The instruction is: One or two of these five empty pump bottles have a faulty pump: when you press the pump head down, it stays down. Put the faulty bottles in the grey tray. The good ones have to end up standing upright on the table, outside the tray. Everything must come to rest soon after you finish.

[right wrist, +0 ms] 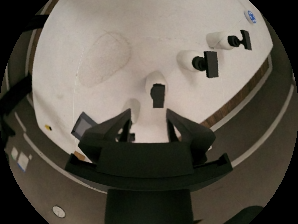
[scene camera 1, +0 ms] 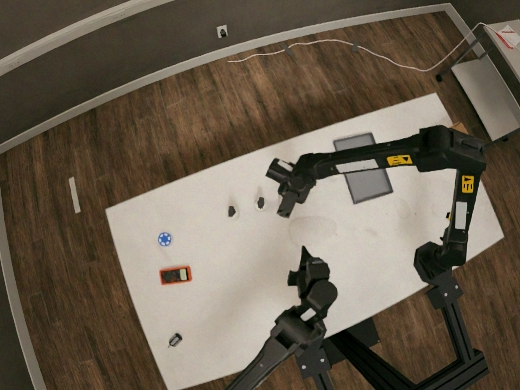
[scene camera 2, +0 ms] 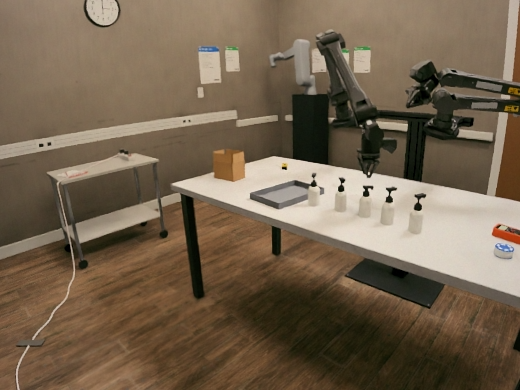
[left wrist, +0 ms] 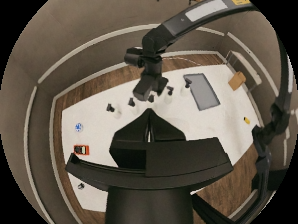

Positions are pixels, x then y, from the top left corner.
Labels:
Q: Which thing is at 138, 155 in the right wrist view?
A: My right gripper.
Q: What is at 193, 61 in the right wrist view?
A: A pump bottle.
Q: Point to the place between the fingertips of my left gripper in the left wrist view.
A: At 149, 112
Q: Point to a grey tray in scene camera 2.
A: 283, 195

